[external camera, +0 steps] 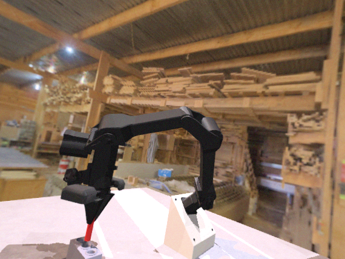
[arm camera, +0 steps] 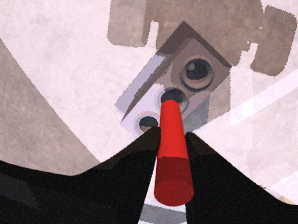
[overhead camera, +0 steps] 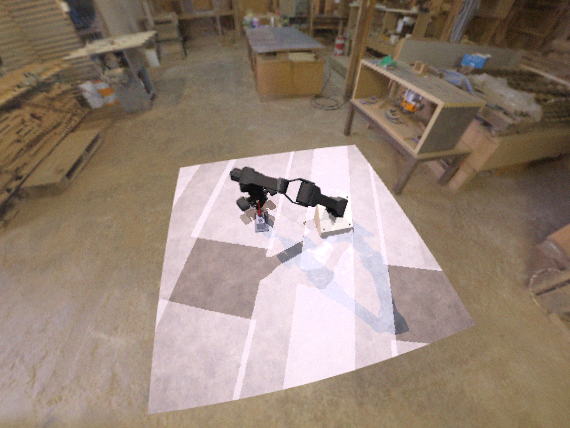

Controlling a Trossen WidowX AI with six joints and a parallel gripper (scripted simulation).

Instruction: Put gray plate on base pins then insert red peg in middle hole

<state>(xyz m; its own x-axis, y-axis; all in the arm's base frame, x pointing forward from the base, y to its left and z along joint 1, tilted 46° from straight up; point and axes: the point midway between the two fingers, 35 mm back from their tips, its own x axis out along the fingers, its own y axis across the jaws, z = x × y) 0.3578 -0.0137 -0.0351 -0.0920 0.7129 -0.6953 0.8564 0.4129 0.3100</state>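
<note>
Right now my gripper tip is 70 mm above the gray plate. From my gripper tip the other things lie so: base 110 mm below; red peg right at my gripper tip.
</note>
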